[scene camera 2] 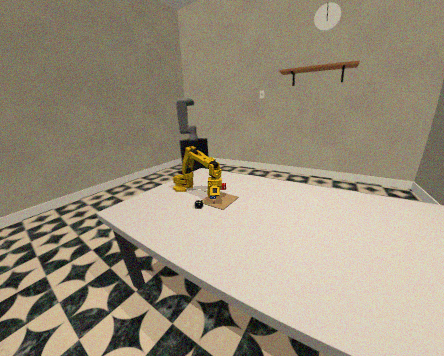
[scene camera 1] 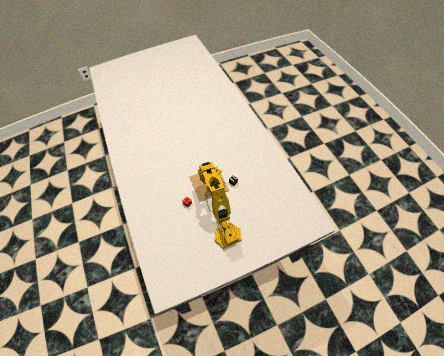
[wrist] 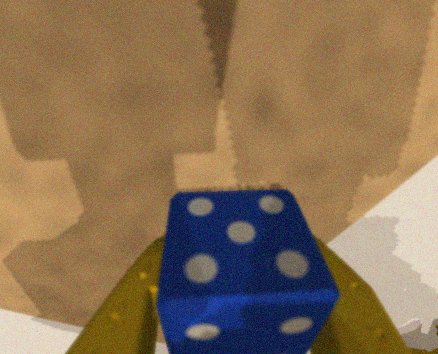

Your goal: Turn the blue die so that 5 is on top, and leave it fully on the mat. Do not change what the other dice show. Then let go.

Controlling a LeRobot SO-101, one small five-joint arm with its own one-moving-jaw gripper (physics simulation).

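Pixels of known places: hand, its tool point: (scene camera 2: pixel 215 196) (wrist: pixel 176 252); arm's base, origin of its link: (scene camera 2: pixel 186 188) (scene camera 1: pixel 226 231) (wrist: pixel 422 337).
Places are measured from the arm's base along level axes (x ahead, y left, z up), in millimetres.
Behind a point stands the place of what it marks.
Observation:
The blue die (wrist: pixel 245 245) {x 216, y -37, z 23 mm} (scene camera 2: pixel 213 197) {x 218, y -36, z 12 mm} is between the two jaws of my gripper (wrist: pixel 242 260) (scene camera 2: pixel 214 195) {x 217, y -14, z 9 mm}, which press on its two sides in the wrist view. My gripper is shut on it. A shaded face with five pips is turned to the wrist camera; below it in that view is a brighter face, cut off, with two pips showing. The die is over the tan mat (scene camera 1: pixel 198 188) {x 238, y 28, z 4 mm} (scene camera 2: pixel 229 201) {x 299, y -22, z 4 mm} (wrist: pixel 300 90) {x 218, y -63, z 4 mm}; whether it touches the mat cannot be told. In scene camera 1 the arm hides the die and the jaw tips.
A red die (scene camera 1: pixel 187 201) {x 183, y 97, z 29 mm} (scene camera 2: pixel 223 186) {x 199, y 86, z 20 mm} lies on the white table (scene camera 1: pixel 165 125) {x 675, y 48, z 0 mm} (scene camera 2: pixel 310 235) {x 660, y -104, z 0 mm}, off one side of the mat. A black die (scene camera 1: pixel 233 180) {x 194, y -124, z 31 mm} (scene camera 2: pixel 199 204) {x 216, y -138, z 23 mm} lies on the table off the other side, near the mat's edge. The arm's yellow base (scene camera 1: pixel 228 235) {x -43, y 7, z 71 mm} (scene camera 2: pixel 183 183) {x 3, y -18, z 41 mm} stands behind.

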